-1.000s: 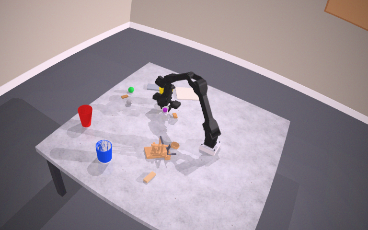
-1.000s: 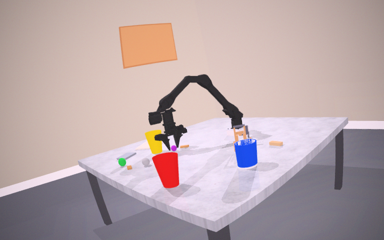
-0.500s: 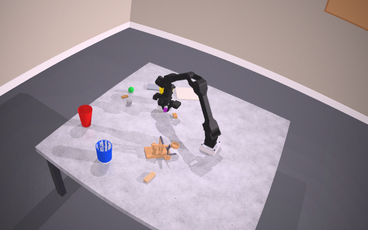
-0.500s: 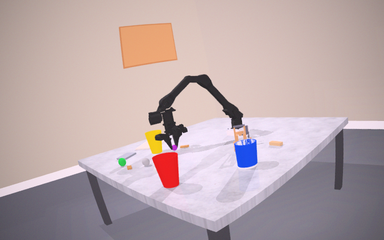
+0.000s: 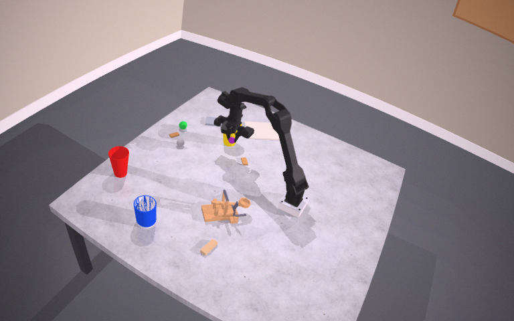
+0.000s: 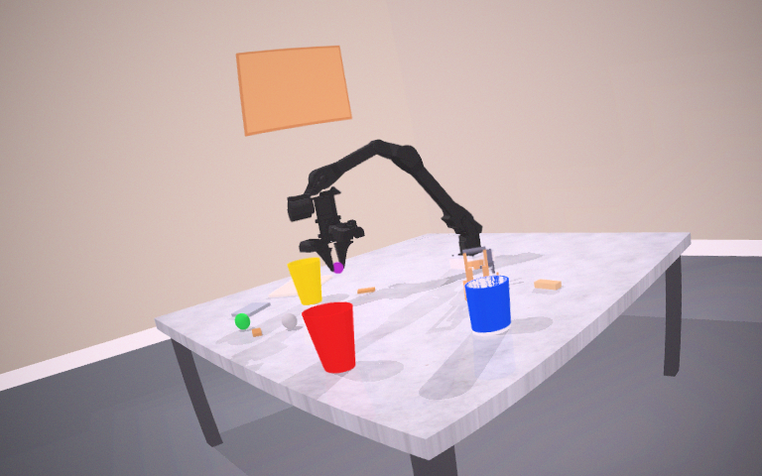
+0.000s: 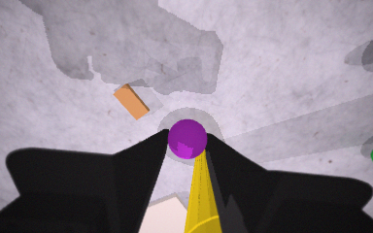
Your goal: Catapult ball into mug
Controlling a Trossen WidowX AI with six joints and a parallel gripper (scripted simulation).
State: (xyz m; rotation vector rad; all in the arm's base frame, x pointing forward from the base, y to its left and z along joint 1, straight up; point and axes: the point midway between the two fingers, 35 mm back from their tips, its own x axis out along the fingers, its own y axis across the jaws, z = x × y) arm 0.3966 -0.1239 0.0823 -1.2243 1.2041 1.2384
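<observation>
Now: the wooden catapult 21 cm behind my gripper tip, 33 cm to the left of it and 3 cm below it. From my gripper tip the other things lie so: grey ball: 23 cm ahead, 10 cm to the left, 7 cm below; then purple ball: 1 cm above; then yellow cup: 6 cm ahead, 8 cm to the right, 5 cm below.
</observation>
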